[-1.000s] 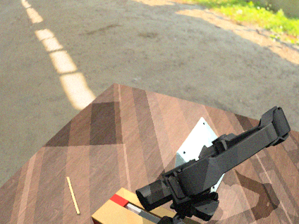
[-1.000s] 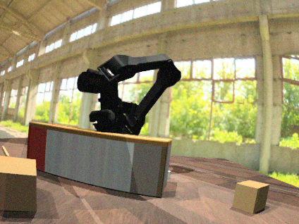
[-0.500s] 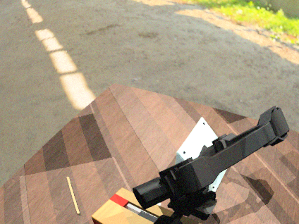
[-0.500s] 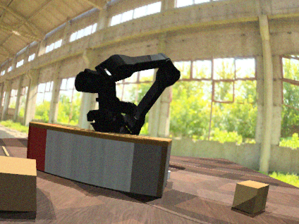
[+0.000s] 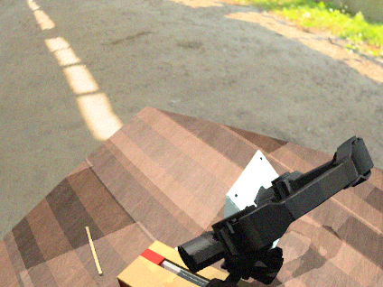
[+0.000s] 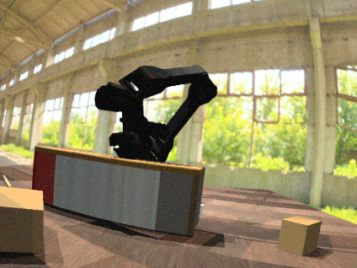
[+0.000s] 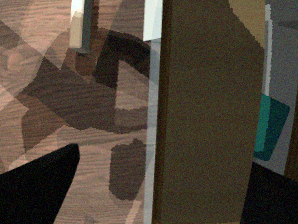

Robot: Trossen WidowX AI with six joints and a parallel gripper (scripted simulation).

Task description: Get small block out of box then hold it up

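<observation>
My gripper tip is 60 mm short of the teal block and 10 mm to the right of it. Also, from my gripper tip: box 40 mm to the right, 30 mm ahead, 20 mm below; thin wooden stick 410 mm to the right, 80 mm below.
</observation>
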